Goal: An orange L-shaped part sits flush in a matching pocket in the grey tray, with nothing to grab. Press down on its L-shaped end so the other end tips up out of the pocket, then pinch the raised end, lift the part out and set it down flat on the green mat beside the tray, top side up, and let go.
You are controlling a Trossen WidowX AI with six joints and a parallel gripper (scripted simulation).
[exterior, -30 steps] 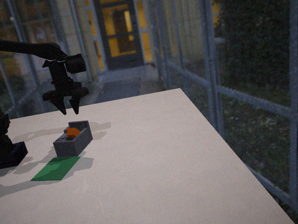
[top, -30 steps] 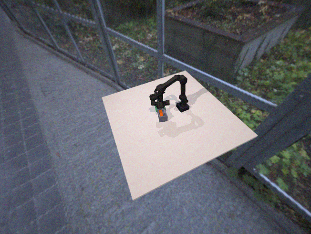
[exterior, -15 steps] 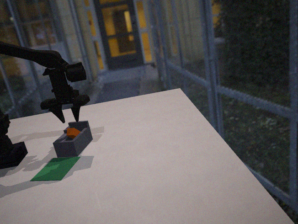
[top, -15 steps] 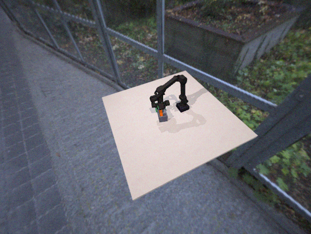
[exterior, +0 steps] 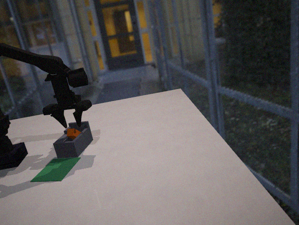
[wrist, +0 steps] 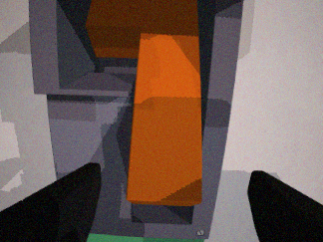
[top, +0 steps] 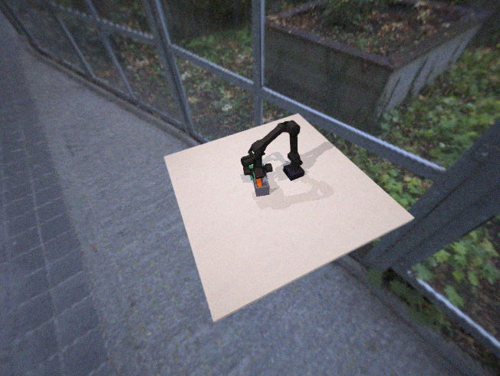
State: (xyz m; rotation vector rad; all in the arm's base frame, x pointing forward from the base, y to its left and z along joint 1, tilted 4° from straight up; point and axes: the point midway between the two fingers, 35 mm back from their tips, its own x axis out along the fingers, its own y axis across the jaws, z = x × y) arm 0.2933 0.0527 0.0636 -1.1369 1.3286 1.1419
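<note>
Now: gripper tip 20 mm past the orange L-shaped part, 30 mm to the right of it and 60 mm above it. From my gripper tip the other things lie so: green mat (30 mm behind, 140 mm to the right, 110 mm below).
</note>
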